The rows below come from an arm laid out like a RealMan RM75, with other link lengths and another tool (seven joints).
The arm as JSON. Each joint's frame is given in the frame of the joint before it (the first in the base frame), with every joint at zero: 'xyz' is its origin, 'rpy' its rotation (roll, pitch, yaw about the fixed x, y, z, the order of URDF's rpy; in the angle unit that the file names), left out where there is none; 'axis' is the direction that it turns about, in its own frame. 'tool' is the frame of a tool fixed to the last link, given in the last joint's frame.
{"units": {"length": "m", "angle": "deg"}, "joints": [
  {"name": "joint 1", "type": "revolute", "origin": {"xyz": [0.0, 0.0, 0.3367]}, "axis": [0.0, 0.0, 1.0]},
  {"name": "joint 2", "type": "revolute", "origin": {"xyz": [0.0, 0.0, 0.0], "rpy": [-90.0, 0.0, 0.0]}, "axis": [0.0, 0.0, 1.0]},
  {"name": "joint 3", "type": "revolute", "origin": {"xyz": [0.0, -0.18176, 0.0], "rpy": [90.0, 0.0, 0.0]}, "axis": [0.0, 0.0, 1.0]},
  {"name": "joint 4", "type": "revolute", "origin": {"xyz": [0.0, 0.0, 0.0], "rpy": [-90.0, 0.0, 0.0]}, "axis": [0.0, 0.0, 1.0]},
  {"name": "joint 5", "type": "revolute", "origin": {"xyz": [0.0, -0.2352, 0.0], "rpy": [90.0, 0.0, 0.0]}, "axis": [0.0, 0.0, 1.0]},
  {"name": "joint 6", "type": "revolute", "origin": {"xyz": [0.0, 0.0, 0.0], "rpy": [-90.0, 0.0, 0.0]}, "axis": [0.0, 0.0, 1.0]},
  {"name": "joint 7", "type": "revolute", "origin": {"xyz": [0.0, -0.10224, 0.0], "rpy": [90.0, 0.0, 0.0]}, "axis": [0.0, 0.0, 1.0]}
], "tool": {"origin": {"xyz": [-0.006, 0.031, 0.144], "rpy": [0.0, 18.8, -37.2]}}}
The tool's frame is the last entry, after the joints.
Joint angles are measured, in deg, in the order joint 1, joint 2, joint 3, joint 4, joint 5, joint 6, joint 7. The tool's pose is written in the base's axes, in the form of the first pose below.
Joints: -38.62 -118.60 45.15 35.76 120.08 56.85 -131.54
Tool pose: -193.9, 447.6, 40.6, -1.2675, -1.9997, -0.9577
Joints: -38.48 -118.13 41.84 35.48 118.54 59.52 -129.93
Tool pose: -189.7, 447.5, 52.4, -1.2527, -2.0241, -1.0210
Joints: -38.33 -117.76 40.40 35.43 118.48 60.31 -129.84
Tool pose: -191.6, 448.3, 58.9, -1.2344, -2.0307, -1.0392
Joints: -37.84 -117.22 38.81 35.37 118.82 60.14 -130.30
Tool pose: -200.5, 450.9, 68.2, -1.1872, -2.0305, -1.0515
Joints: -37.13 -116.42 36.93 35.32 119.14 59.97 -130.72
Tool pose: -212.5, 453.5, 80.7, -1.1309, -2.0256, -1.0662
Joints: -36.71 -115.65 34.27 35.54 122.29 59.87 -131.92
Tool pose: -230.3, 453.7, 91.5, -1.0789, -2.0153, -1.0415
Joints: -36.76 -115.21 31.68 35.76 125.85 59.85 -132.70
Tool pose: -244.2, 452.9, 98.4, -1.0483, -2.0024, -1.0109
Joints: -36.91 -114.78 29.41 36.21 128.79 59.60 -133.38
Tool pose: -255.6, 454.0, 107.1, -1.0195, -1.9829, -0.9912
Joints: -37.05 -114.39 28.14 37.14 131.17 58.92 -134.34
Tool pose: -264.8, 457.0, 117.2, -0.9952, -1.9536, -0.9744
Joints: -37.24 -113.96 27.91 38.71 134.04 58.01 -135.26
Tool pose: -273.8, 460.7, 128.2, -0.9926, -1.9033, -0.9405
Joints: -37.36 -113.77 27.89 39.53 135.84 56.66 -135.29
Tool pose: -281.2, 464.0, 135.4, -0.9922, -1.8575, -0.9175
